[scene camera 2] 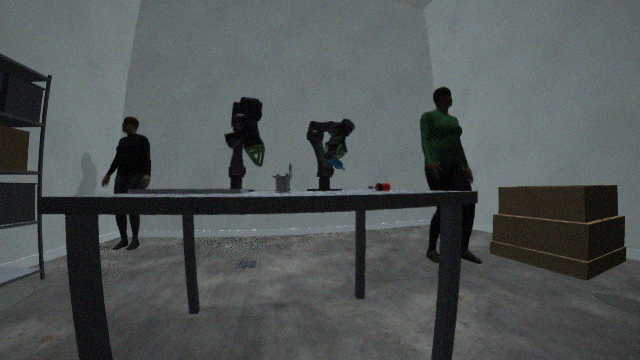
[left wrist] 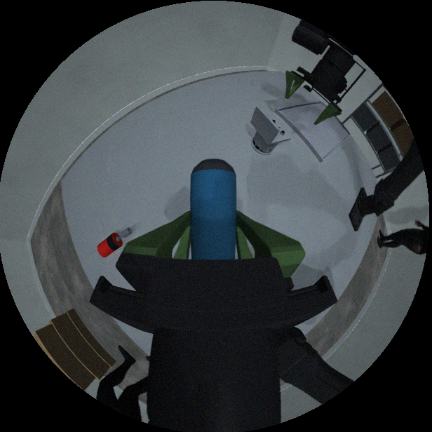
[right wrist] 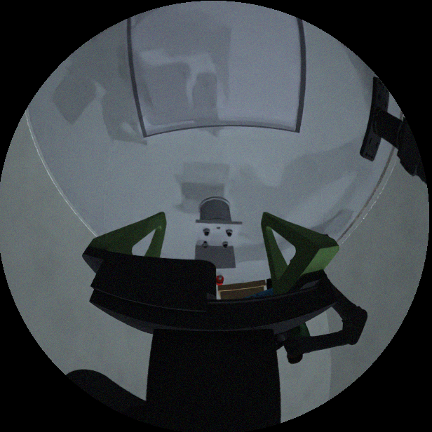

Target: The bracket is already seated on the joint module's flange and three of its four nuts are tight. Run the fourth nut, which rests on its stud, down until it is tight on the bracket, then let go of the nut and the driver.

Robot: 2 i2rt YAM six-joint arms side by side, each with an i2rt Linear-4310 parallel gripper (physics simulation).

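Frame: origin at the left arm's base, x up, y ahead, z left, level; centimetres.
Seen in the pictures: left gripper, fingertip midpoint: [scene camera 2: 331, 159]; right gripper, fingertip midpoint: [scene camera 2: 258, 165]; left arm's base, origin of the base link: [scene camera 2: 324, 190].
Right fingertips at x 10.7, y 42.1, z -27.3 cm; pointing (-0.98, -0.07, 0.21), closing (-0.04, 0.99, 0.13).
Observation:
Pixels of each thing's top centre, then the offset from my right fingertips to it.
- joint module, middle of its top: [scene camera 2: 282, 174] dx -3.3, dy -1.9, dz +9.4 cm
- red-handled tool, middle of its top: [scene camera 2: 378, 183] dx -7.3, dy -9.9, dz +50.6 cm
The joint module [scene camera 2: 283, 185] [left wrist: 262, 144] [right wrist: 215, 211] stands upright on the table. The bracket [scene camera 2: 290, 171] [left wrist: 265, 124] [right wrist: 215, 256] sits on it, with an upright plate. Nuts or studs show as small dark spots on its flat part in the right wrist view; how tight each is cannot be told. My left gripper [scene camera 2: 336, 153] [left wrist: 212, 216] is shut on the blue driver [scene camera 2: 336, 162] [left wrist: 213, 200] and holds it above the table, to the right of the module in the scene view. My right gripper [scene camera 2: 256, 156] [left wrist: 300, 109] [right wrist: 213, 217] is open and empty, high above the module's side of the table.
A red-handled tool [scene camera 2: 383, 187] [left wrist: 109, 245] [right wrist: 220, 280] lies on the table [scene camera 2: 260, 202]. A shallow tray [right wrist: 220, 126] lies on it too. A shelf unit [scene camera 2: 45, 150] stands at the left, stacked boxes [scene camera 2: 557, 205] at the right. Two people stand behind the table.

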